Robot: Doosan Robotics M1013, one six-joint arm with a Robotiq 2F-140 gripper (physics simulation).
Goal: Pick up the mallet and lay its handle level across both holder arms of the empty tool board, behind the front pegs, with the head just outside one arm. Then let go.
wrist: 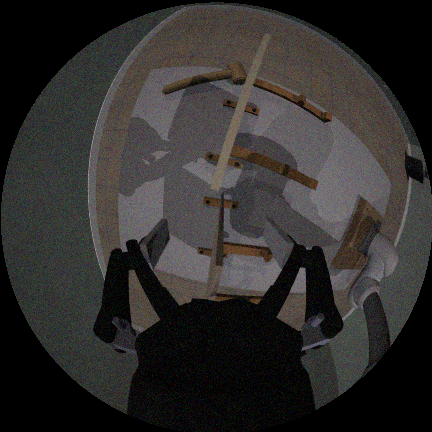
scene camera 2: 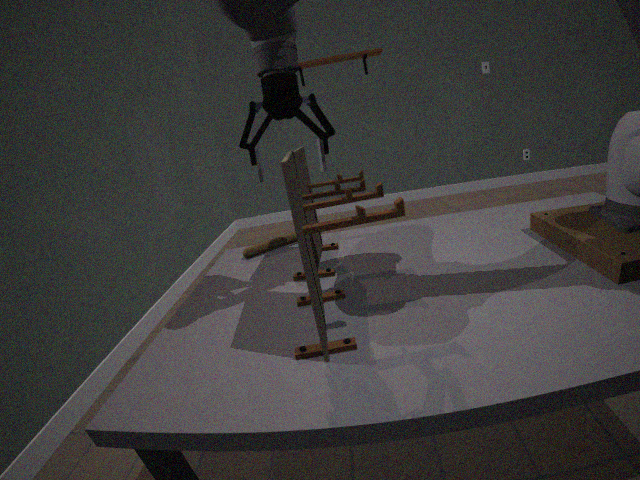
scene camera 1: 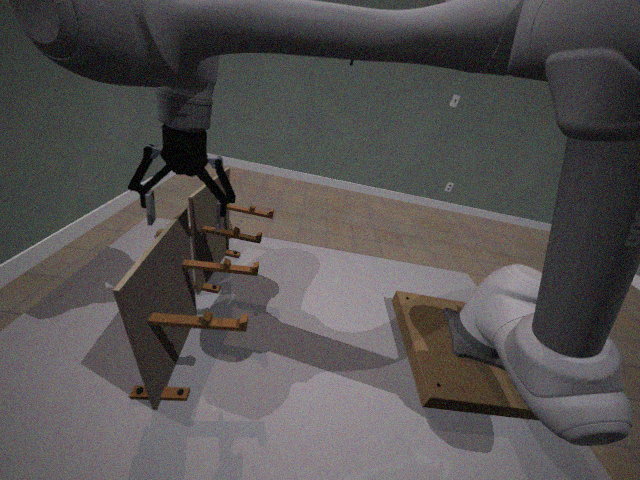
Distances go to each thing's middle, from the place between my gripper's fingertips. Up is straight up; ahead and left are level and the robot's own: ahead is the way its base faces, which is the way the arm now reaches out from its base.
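Relative to the wooden mallet (wrist: 235, 71), my gripper is well above it, well to the left of it and a good way short of it.
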